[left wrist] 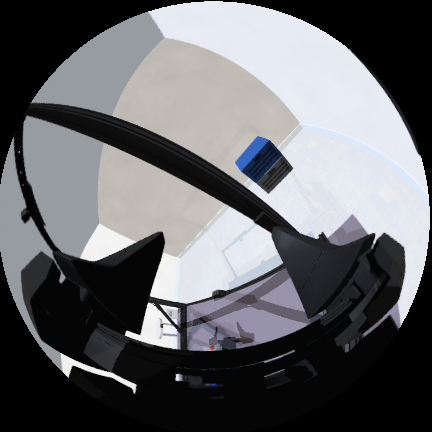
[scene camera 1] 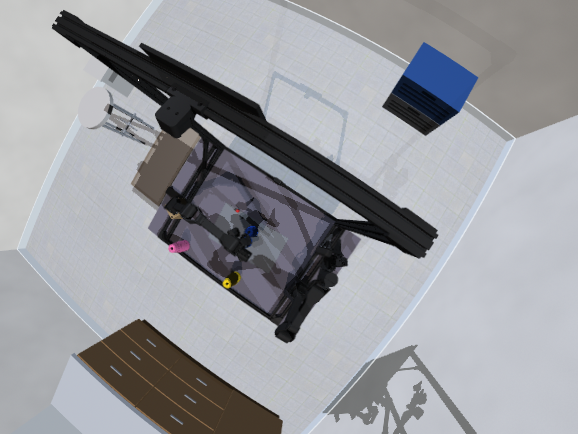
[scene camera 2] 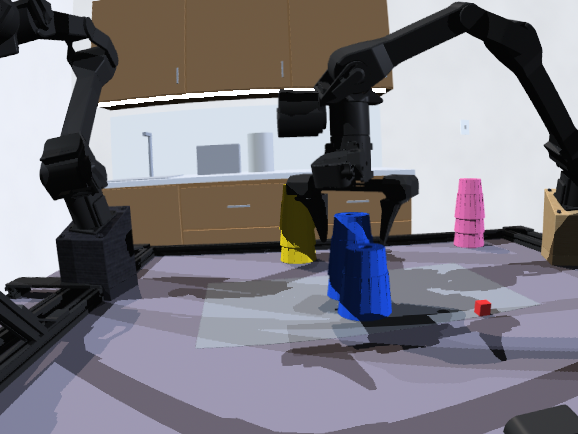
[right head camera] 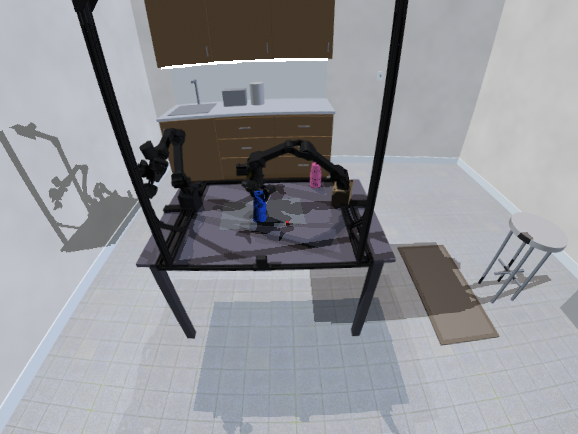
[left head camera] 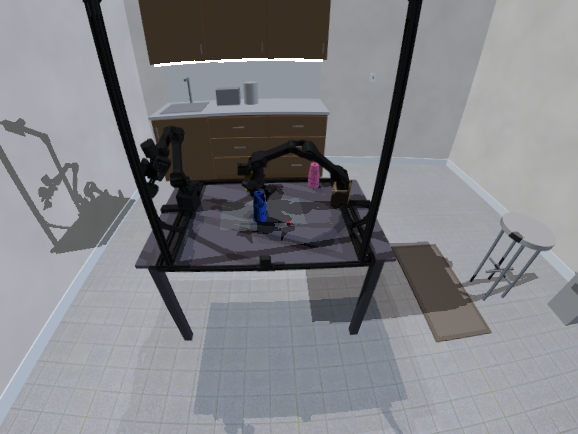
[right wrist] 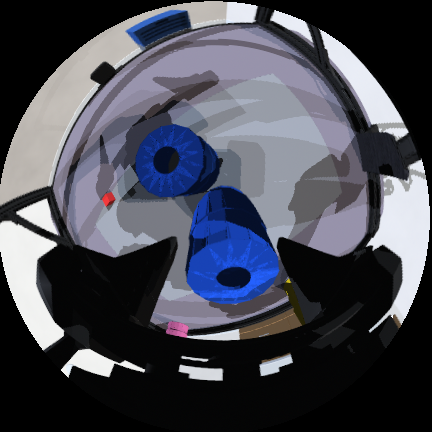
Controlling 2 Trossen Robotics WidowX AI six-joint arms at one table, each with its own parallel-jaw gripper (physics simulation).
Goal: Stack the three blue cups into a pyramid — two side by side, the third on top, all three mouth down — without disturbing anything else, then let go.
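Frame: origin at the left arm's base, x ahead, y left, z up, level; millimetres.
Seen in the pictures: left gripper, between the fingertips: [left wrist: 219, 234] [scene camera 1: 336, 236] [right head camera: 153, 190] [left head camera: 155, 189]; right gripper, between the fingertips: [right head camera: 259, 199] [left head camera: 259, 199] [right wrist: 228, 242]; left arm's base, origin of its link: [scene camera 1: 295, 292] [scene camera 2: 92, 222] [right head camera: 187, 190] [left head camera: 186, 189]; right arm's base, origin of its link: [scene camera 2: 573, 201] [right head camera: 343, 185] [left head camera: 342, 185].
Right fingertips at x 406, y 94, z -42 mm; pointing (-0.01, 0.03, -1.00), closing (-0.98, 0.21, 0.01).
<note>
Offsets run from my right fingertips to a thing's top centre. "*": to the spot under its first point.
One blue cup @[dz +12, dx +31, dy -77 mm] [scene camera 2: 367, 285] [right wrist: 170, 160] stands mouth down in front. Behind it stands a taller blue stack @[dz +44, dx +2, dy -8 mm] [scene camera 2: 342, 250] [right wrist: 225, 225], mouth down, which looks like two cups one over the other. The two stand close together; whether they touch is unclear. In the left head camera the blue cups @[* dz +12, dx +40, dy -88 mm] [left head camera: 260, 207] overlap. My right gripper [scene camera 2: 353, 241] [right wrist: 228, 242] is open and points down, its fingers on either side of the taller stack's upper part, with nothing gripped. My left gripper [left wrist: 219, 234] is open and empty, raised at the table's left side in the left head camera.
A yellow cup stack [scene camera 2: 295, 240] [scene camera 1: 231, 280] stands behind the blue cups. A pink cup stack @[dz +76, dx +221, dy +368 mm] [scene camera 2: 469, 220] [left head camera: 313, 176] [right head camera: 315, 176] stands at the back right. A small red cube @[dz -59, dx +186, dy -72 mm] [scene camera 2: 482, 307] [right wrist: 108, 198] lies right of the blue cups in scene camera 2.
</note>
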